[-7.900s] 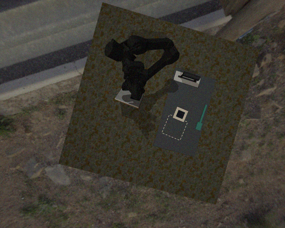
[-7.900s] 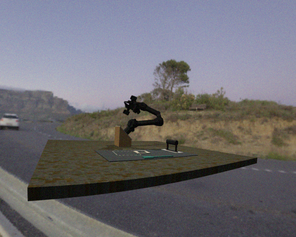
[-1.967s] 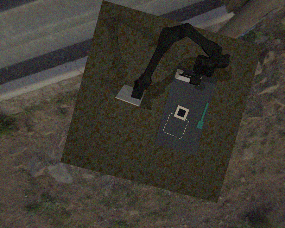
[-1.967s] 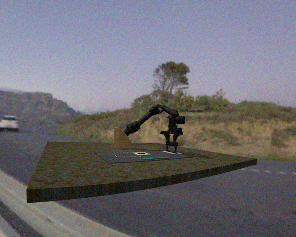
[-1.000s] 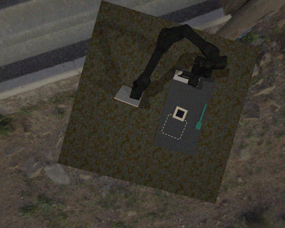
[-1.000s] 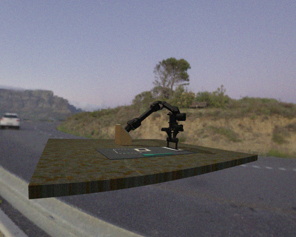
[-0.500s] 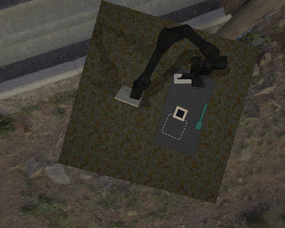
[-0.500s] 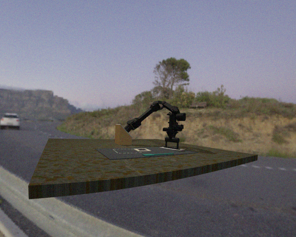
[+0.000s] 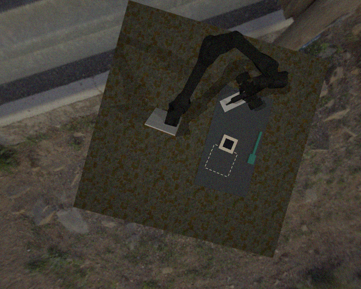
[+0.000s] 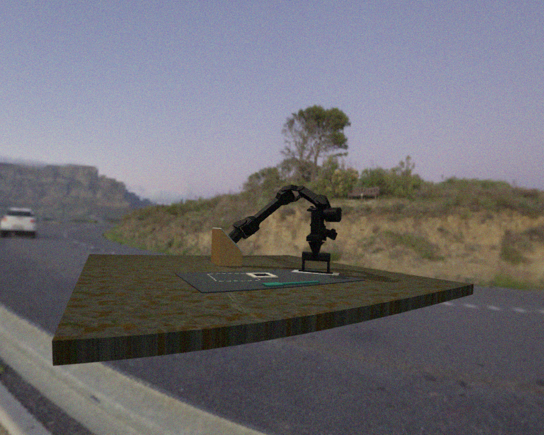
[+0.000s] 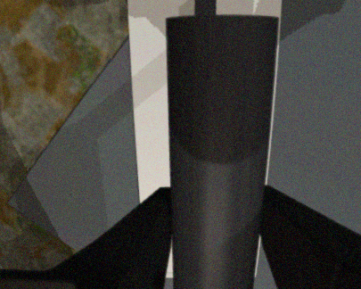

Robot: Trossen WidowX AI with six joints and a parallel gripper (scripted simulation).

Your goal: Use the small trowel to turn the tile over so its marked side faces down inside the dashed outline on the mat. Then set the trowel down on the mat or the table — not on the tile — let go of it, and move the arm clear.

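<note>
My gripper tip is 26 cm to the left of the grey mat, 8 cm above it and 5 cm short of it. From my gripper tip the other things lie so: green trowel 28 cm to the right, 19 cm ahead, 6 cm below; then cream tile 28 cm to the right, 6 cm below, 2 cm ahead.
</note>
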